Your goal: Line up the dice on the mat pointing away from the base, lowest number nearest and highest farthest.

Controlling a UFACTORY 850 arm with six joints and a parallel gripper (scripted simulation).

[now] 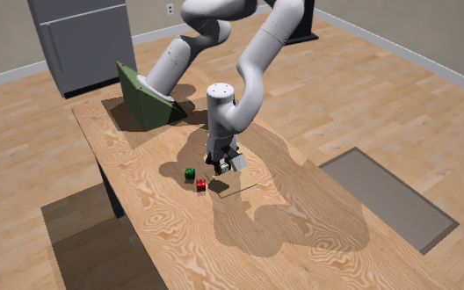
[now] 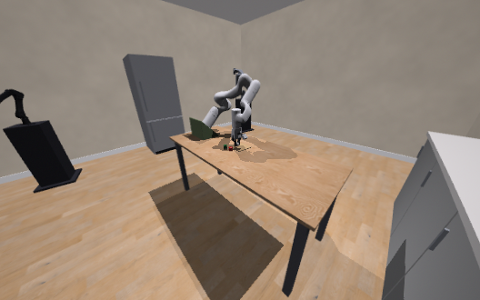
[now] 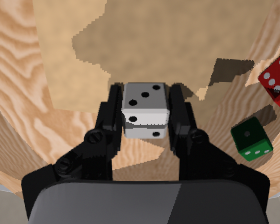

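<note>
Right now the white die is 1 cm below my hand. From my hand the other things lie so: green die 2 cm behind, 12 cm to the right, 1 cm below; tan mat 4 cm ahead, 1 cm to the left, 2 cm below; red die 5 cm ahead, 10 cm to the right, 1 cm below.
</note>
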